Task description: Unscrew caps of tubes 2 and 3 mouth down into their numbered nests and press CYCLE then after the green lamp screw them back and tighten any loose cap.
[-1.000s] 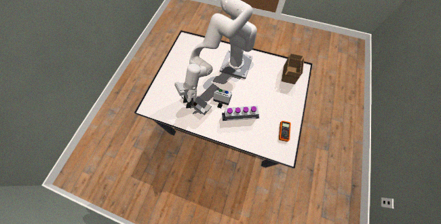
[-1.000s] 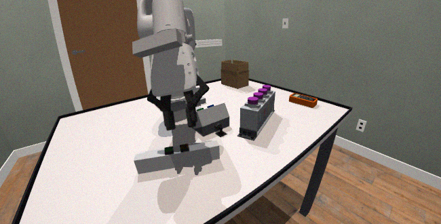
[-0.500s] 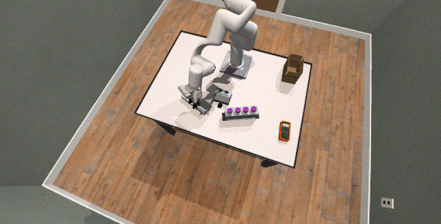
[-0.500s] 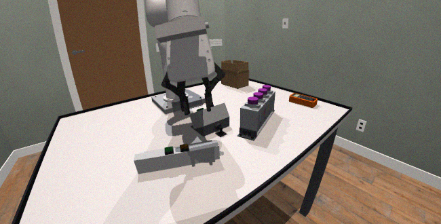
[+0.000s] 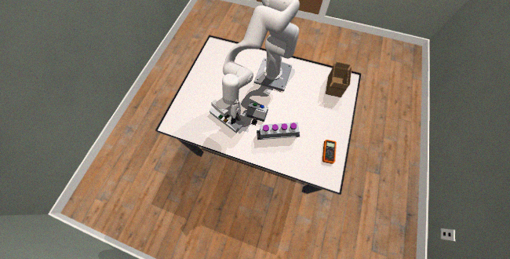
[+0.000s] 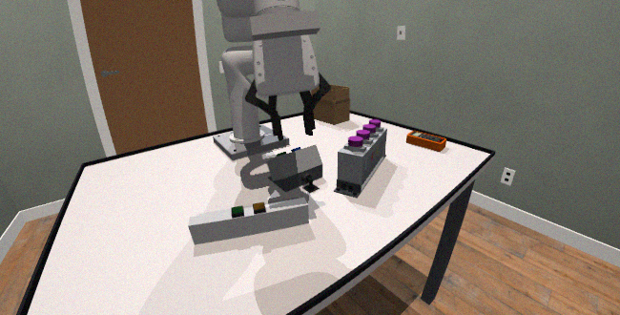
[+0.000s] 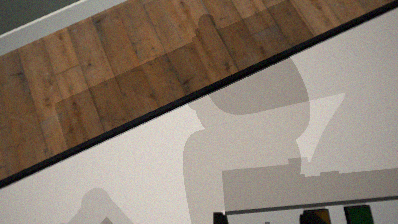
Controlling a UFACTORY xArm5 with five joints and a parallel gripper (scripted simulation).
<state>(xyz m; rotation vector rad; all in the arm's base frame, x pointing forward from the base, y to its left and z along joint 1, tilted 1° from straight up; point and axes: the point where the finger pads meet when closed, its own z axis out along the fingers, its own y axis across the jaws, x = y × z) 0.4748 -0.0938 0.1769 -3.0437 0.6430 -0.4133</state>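
Right now my hand is 280 mm to the right of the purple cap, 90 mm above it and 80 mm past it. Round my hand: key housing: 160 mm behind, 150 mm below, 90 mm to the left; then blue key: 180 mm behind, 130 mm below, 120 mm to the left; then green key: 180 mm behind, 130 mm below, 70 mm to the left.
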